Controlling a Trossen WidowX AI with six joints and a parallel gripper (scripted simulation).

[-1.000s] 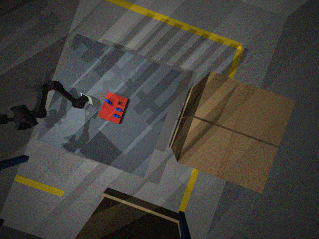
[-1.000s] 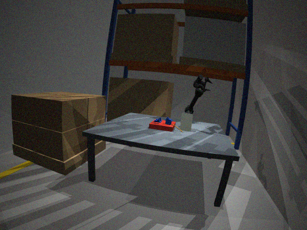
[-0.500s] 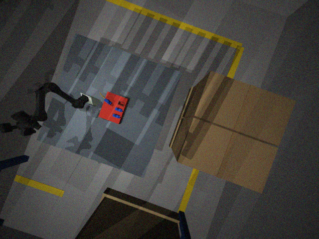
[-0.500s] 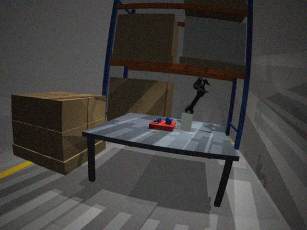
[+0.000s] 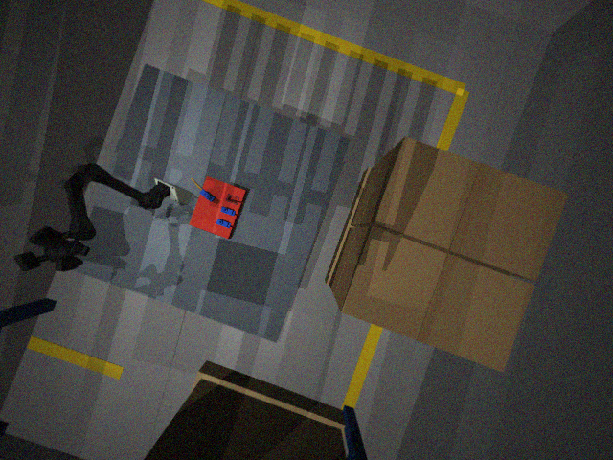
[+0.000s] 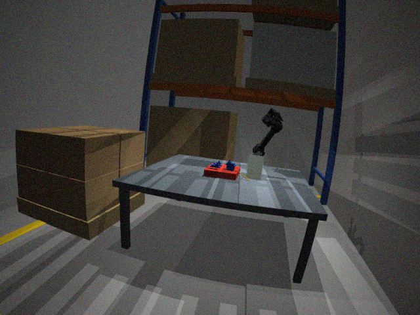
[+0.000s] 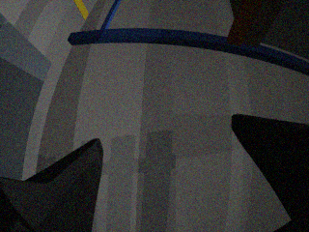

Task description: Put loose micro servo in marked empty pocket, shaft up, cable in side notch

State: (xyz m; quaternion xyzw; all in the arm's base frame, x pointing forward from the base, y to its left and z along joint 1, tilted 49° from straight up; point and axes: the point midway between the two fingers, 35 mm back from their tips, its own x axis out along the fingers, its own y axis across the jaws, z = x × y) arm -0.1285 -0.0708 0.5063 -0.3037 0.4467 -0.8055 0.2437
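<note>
My gripper tip is 34 cm short of the red robot deck, 47 cm to the right of it and 41 cm above it.
</note>
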